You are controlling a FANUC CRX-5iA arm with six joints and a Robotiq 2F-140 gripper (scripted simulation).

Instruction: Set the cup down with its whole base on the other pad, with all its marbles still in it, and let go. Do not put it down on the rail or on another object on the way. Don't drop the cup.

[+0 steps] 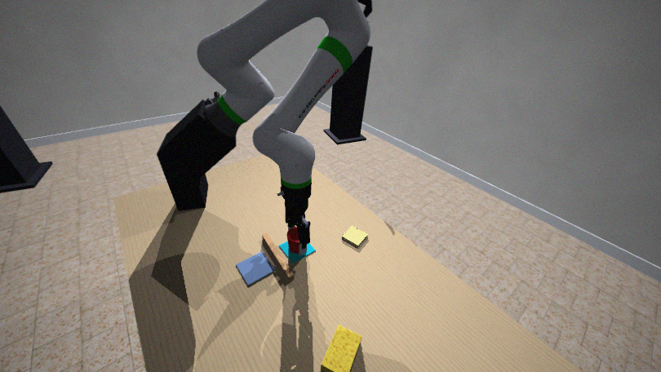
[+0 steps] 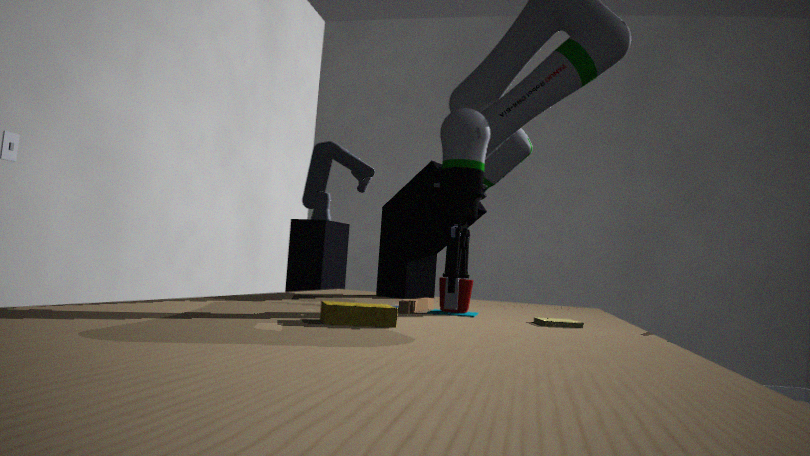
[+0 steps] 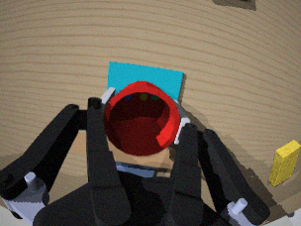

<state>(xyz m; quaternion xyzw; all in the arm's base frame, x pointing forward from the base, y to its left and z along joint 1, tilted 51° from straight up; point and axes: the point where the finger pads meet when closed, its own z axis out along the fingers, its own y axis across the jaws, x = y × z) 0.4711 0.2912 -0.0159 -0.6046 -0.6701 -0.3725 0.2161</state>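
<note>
Right now the red cup is 2 cm below my hand. Round my hand: cyan pad (5 cm below); blue pad (16 cm to the right, 5 cm below, 3 cm ahead); wooden rail (8 cm to the right, 4 cm below, 1 cm ahead).
</note>
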